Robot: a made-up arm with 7 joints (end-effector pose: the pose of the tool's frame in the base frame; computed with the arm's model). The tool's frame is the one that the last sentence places. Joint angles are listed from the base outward.
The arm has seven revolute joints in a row. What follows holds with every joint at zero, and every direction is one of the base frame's.
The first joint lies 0.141 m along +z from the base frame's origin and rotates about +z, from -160 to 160 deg.
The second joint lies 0.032 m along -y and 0.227 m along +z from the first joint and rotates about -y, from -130 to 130 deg.
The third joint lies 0.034 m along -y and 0.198 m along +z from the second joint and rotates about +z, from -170 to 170 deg.
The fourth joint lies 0.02 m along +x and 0.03 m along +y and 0.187 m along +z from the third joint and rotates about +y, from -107 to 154 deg.
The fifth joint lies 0.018 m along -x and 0.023 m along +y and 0.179 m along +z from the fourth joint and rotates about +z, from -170 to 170 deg.
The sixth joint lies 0.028 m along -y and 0.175 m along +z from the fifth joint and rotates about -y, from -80 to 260 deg.
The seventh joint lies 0.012 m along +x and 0.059 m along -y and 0.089 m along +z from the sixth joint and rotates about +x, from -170 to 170 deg.
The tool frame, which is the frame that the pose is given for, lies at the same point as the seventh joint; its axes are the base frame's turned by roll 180, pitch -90 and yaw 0 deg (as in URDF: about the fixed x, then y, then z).
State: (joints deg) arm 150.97 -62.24 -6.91 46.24 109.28 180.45 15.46
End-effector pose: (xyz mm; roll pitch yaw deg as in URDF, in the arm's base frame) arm -496.8 306.0 375.4 -102.07 -3.19 -38.11
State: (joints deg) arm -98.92 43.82 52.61 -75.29 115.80 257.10 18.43
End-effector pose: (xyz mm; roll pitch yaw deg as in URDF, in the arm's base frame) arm -102.8 582.9 509.6 60.02 35.54 17.60
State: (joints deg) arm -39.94 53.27 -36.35 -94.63 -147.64 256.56 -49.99
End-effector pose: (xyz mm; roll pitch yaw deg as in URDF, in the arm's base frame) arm -112.5 317.8 353.9 -21.94 25.30 -141.87
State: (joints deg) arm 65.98 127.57 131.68 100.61 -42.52 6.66 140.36
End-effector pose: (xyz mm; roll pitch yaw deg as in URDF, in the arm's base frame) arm -314.3 15.0 -102.8 22.21 -21.72 -104.20
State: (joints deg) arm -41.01 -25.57 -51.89 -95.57 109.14 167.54 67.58
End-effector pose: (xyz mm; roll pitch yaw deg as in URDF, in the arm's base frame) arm 171.5 72.8 808.7 26.75 -43.54 -47.65
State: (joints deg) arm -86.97 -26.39 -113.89 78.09 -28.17 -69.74 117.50
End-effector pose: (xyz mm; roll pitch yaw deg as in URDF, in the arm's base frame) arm -394.9 -23.9 862.5 -179.65 -58.10 5.49
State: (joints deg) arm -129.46 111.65 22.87 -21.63 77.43 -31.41 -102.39
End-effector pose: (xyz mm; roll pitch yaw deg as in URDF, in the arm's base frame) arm 449.5 558.7 -15.9 -78.50 34.20 -145.73
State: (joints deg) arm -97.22 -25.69 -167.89 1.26 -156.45 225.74 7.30
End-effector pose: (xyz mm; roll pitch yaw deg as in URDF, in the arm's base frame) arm -204.4 -356.8 929.4 -162.55 63.96 -51.55
